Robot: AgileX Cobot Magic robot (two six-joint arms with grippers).
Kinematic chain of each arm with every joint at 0, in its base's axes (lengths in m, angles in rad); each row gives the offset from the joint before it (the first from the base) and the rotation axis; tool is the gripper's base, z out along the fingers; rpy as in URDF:
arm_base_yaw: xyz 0 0 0.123 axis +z
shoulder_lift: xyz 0 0 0 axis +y
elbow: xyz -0.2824 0 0.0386 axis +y
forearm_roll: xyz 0.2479 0 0.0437 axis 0.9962 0 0.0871
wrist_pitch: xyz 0 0 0 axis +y
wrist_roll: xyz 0.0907 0 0.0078 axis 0.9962 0 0.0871
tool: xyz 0 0 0 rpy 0 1.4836 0
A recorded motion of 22 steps. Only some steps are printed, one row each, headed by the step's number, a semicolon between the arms.
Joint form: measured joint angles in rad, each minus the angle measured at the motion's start. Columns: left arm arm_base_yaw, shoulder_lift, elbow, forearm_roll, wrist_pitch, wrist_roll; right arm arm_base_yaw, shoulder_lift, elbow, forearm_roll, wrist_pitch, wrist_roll.
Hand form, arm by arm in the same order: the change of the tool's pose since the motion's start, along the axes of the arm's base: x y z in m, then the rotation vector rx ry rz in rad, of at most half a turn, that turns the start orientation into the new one. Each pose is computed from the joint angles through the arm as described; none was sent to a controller.
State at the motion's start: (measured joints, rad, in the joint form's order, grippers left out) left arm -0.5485 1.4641 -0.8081 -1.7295 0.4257 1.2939; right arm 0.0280 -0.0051 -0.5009 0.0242 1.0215 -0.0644
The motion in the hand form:
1: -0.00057 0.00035 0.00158 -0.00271 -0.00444 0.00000; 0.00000 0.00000 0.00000 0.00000 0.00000 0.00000
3: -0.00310 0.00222 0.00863 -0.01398 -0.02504 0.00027; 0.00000 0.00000 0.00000 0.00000 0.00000 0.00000
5: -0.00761 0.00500 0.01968 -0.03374 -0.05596 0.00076; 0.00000 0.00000 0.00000 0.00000 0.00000 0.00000
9: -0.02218 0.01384 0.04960 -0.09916 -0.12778 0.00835; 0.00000 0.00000 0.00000 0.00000 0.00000 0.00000
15: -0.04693 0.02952 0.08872 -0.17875 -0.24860 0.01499; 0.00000 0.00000 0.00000 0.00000 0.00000 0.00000
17: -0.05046 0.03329 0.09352 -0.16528 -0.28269 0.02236; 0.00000 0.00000 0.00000 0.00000 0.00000 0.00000
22: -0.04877 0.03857 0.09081 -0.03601 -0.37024 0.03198; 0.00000 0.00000 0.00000 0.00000 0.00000 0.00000
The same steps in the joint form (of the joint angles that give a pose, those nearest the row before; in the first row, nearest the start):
1: 0.0000 -0.0052 0.0000 0.0000 0.0000 0.0000; 0.0000 0.0000 0.0000 0.0000 0.0000 0.0000
3: 0.0009 -0.0287 0.0000 0.0013 0.0000 0.0000; 0.0000 0.0000 0.0000 0.0000 0.0000 0.0000
5: 0.0010 -0.0658 0.0000 0.0014 0.0000 -0.0010; 0.0000 0.0000 0.0000 0.0000 0.0000 0.0000
9: 0.0010 -0.1699 0.0000 0.0013 0.0005 -0.0227; 0.0000 0.0000 0.0000 0.0000 0.0000 0.0000
15: 0.0011 -0.3186 0.0000 0.0013 -0.0056 -0.0306; 0.0000 0.0000 0.0000 0.0000 0.0000 0.0000
17: 0.0010 -0.3431 0.0000 0.0255 -0.0240 -0.0306; 0.0000 0.0000 0.0000 0.0000 0.0000 0.0000
22: 0.0011 -0.3538 0.0000 0.1659 -0.0911 -0.0306; 0.0000 0.0000 0.0000 0.0000 0.0000 0.0000

